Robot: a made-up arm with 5 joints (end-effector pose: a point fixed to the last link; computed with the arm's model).
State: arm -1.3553 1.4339 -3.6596 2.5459 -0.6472
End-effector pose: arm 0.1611 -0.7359 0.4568 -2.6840 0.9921 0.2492
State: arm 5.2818 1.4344 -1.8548 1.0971 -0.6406
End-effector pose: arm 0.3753 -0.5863 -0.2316 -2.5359 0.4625 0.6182
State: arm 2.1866 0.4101 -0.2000 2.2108 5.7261
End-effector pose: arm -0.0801 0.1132 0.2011 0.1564 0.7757 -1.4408
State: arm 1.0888 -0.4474 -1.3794 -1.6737 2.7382
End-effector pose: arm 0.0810 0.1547 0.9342 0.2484 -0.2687 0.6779
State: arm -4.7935 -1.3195 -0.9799 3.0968 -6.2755
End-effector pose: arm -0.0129 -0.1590 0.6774 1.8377 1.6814 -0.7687
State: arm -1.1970 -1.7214 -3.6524 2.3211 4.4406
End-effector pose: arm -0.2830 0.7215 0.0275 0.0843 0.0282 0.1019
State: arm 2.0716 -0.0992 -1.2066 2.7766 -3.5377
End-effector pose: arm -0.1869 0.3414 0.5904 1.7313 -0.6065 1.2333
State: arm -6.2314 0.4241 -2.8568 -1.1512 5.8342
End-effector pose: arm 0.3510 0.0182 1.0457 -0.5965 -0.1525 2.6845
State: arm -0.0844 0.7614 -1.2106 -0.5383 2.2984
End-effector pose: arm 0.7369 -0.0623 0.1769 -0.8160 2.0465 -0.5305
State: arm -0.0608 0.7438 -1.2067 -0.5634 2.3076
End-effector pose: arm 0.7378 -0.0449 0.1912 -0.8149 2.0018 -0.5269
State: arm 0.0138 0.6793 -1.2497 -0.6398 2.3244
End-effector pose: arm 0.7515 0.0104 0.2653 -0.7947 1.8013 -0.5324
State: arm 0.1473 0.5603 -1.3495 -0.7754 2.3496
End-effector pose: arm 0.7475 0.1109 0.4129 -0.7239 1.4263 -0.5036
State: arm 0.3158 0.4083 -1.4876 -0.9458 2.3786
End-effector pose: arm 0.6783 0.2216 0.6021 -0.5778 0.9653 -0.3995
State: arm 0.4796 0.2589 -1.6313 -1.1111 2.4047
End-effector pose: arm 0.5515 0.2869 0.7718 -0.3771 0.5415 -0.2479
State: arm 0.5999 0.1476 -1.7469 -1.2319 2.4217
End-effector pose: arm 0.4327 0.2960 0.8806 -0.1904 0.2454 -0.1190
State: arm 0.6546 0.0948 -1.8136 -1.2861 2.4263
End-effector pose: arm 0.3716 0.2852 0.9285 -0.0865 0.1059 -0.0606
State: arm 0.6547 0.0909 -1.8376 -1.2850 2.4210
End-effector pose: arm 0.3646 0.2799 0.9386 -0.0698 0.0849 -0.0658
